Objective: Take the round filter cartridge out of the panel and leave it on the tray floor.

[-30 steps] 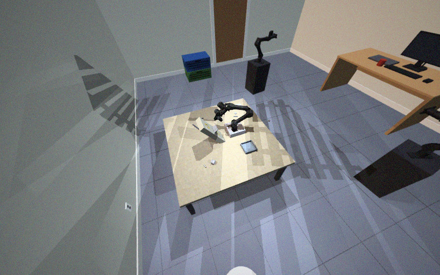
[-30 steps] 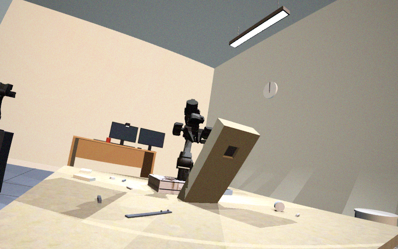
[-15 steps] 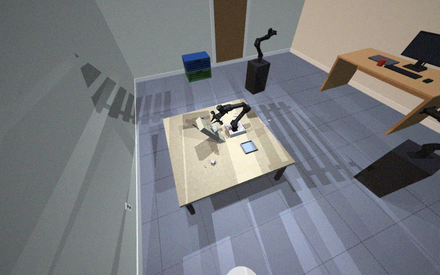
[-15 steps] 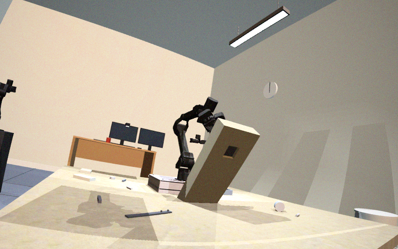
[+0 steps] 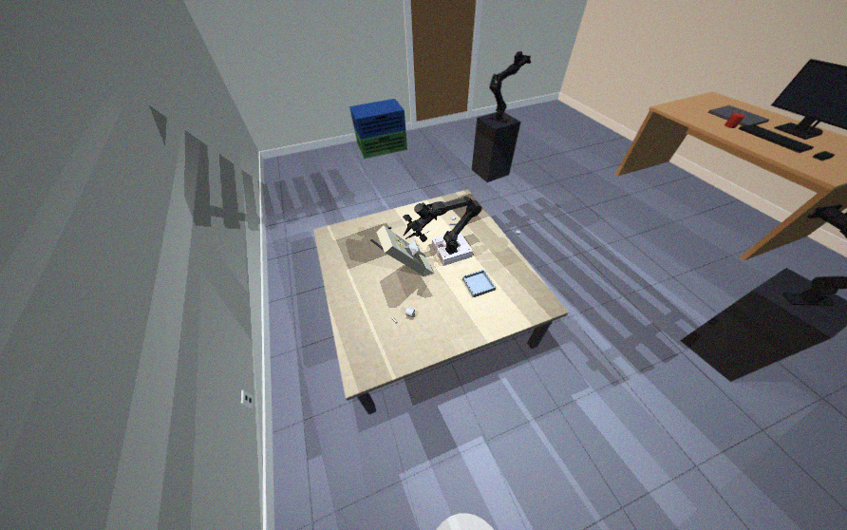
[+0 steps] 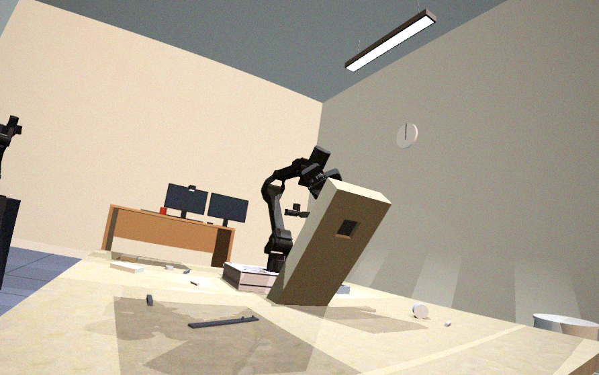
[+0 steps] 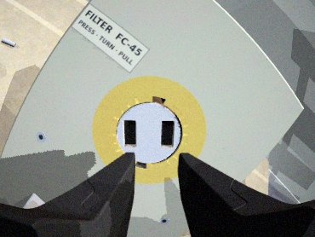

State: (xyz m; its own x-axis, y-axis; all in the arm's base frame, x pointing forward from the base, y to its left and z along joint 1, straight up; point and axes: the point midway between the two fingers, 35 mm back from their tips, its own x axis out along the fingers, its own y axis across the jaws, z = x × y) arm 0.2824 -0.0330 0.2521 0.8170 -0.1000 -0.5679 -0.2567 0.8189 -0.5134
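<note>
My gripper tip is 50 mm short of the round filter cartridge, 40 mm above it and 10 mm to the left of it. Also, from my gripper tip: service panel (120 mm below); blue-floored tray (340 mm behind, 320 mm to the left, 290 mm below).
</note>
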